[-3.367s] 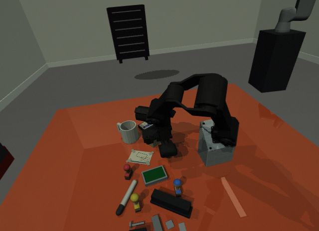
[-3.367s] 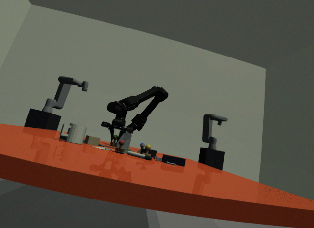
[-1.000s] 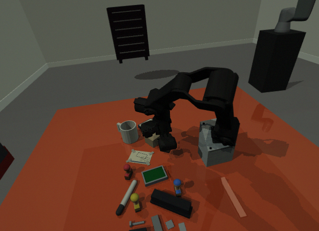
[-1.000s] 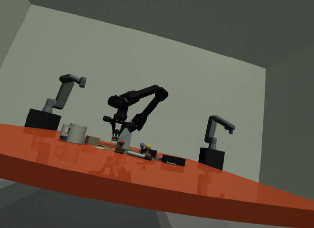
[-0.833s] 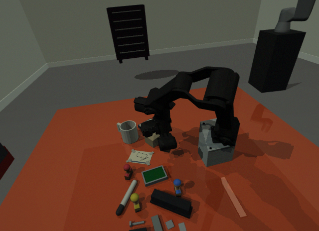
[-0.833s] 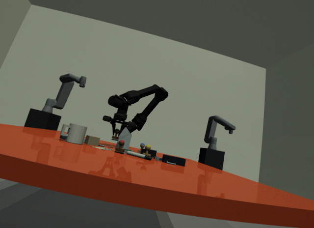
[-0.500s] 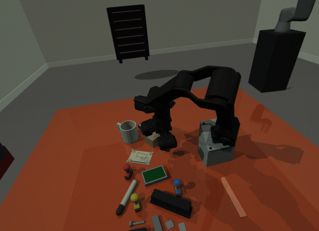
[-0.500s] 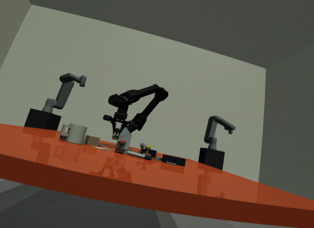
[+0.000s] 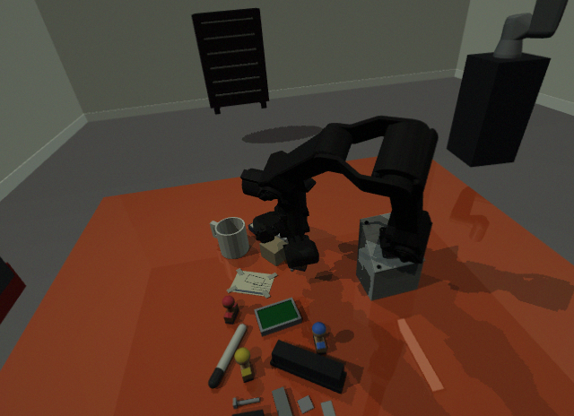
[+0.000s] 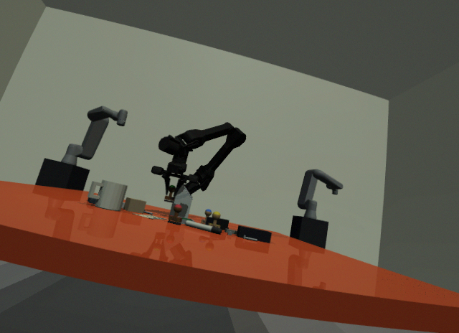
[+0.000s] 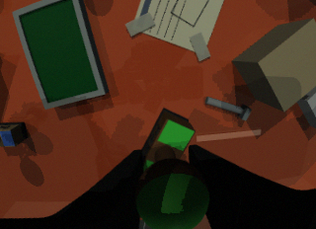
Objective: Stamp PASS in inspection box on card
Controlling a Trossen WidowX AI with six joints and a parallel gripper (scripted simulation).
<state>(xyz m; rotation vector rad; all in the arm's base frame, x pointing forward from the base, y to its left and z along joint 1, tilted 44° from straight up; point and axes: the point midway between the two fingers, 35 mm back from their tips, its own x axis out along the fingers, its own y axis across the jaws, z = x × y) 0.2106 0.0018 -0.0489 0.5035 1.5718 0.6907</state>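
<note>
The green ink pad is 60 mm ahead of my gripper tip, 90 mm to the left of it and 80 mm below it. Round my gripper tip: green-knobbed stamp (right at my gripper tip); white card (110 mm ahead, 30 mm to the right, 90 mm below); tan box (50 mm ahead, 110 mm to the right, 60 mm below).
</note>
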